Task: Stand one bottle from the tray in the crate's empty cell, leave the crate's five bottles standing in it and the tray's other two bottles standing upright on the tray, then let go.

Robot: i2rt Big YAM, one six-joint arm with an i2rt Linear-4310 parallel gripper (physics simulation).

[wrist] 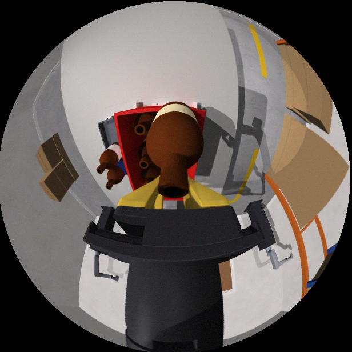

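My gripper [173, 177] is shut on the neck of a brown bottle [175, 140] with a cream label band. The bottle is upright in front of the camera and covers much of the red crate [120, 137], including its right side. Brown bottles [145, 123] [144, 162] stand in the crate's left part; others are partly hidden. The empty cell is hidden behind the held bottle, and its bottom end cannot be seen. Left of the crate, a bottle with a pinkish-white label [110, 157] and a bottle with a blue label [115, 176] stand at the grey tray [106, 131].
The crate and tray are on a pale table top [150, 55]. Cardboard boxes [57, 167] are at the far left and larger cardboard boxes [310, 170] at the right, by an orange rack frame [291, 215]. Yellow floor lines [258, 50] run beyond the table's right edge.
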